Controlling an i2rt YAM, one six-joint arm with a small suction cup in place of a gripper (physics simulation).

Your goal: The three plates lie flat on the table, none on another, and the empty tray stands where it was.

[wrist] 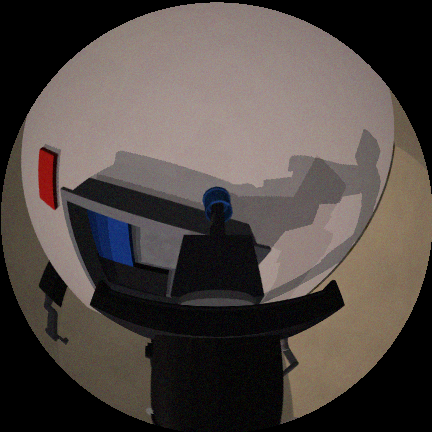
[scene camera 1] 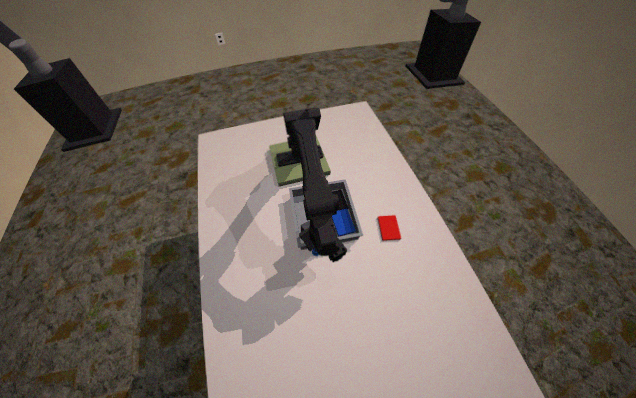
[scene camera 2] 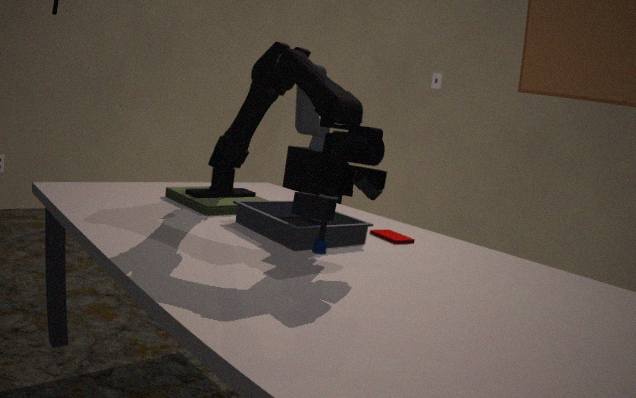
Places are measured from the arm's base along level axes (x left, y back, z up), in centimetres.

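Pixels of known places: hand, its tool point: (wrist: 217, 194) (scene camera 1: 315, 253); arm's base, origin of its link: (scene camera 1: 299, 156) (scene camera 2: 221, 194).
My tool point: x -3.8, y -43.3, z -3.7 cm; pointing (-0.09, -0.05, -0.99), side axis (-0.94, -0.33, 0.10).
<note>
For each thing: its middle in the pictures, then the offset to it from my tool point. "spot": a spot on its surface instead. Level surfaces: height alone.
- red plate, middle of its body: (wrist: 45, 178) (scene camera 2: 391, 236) (scene camera 1: 389, 227) dx +28.6, dy +2.1, dz +1.4 cm
- grey tray, middle of its body: (wrist: 148, 274) (scene camera 2: 300, 222) (scene camera 1: 323, 213) dx +6.4, dy +13.0, dz +3.4 cm
- Blue plate surface, a spot on its surface: (wrist: 117, 242) (scene camera 1: 339, 221) spot: dx +11.2, dy +8.8, dz +2.3 cm
- white table's, height of its surface: dz +0.9 cm
A red plate (scene camera 1: 389, 228) (scene camera 2: 392, 237) (wrist: 48, 178) lies flat on the table to the right of the tray in the first scene view. The grey tray (scene camera 1: 354, 209) (scene camera 2: 347, 237) (wrist: 135, 202) stands upright on the table. Blue plate surface (scene camera 1: 343, 222) (wrist: 117, 242) shows inside it, at its end towards the red plate; whether it is one plate or two is unclear. My suction cup (scene camera 1: 315, 252) (scene camera 2: 319, 246) (wrist: 217, 204) is low, just outside the tray's near wall, shut with no plate on it. Whether it touches the wall or table is unclear. My arm hides part of the tray.
The arm's green base board (scene camera 1: 290, 176) (scene camera 2: 205, 207) lies behind the tray. The white table's (scene camera 1: 400, 325) (scene camera 2: 450, 325) long edges run along both sides. Two black pedestals (scene camera 1: 62, 102) (scene camera 1: 446, 46) stand on the floor beyond the table. The arm casts shadows across the table.
</note>
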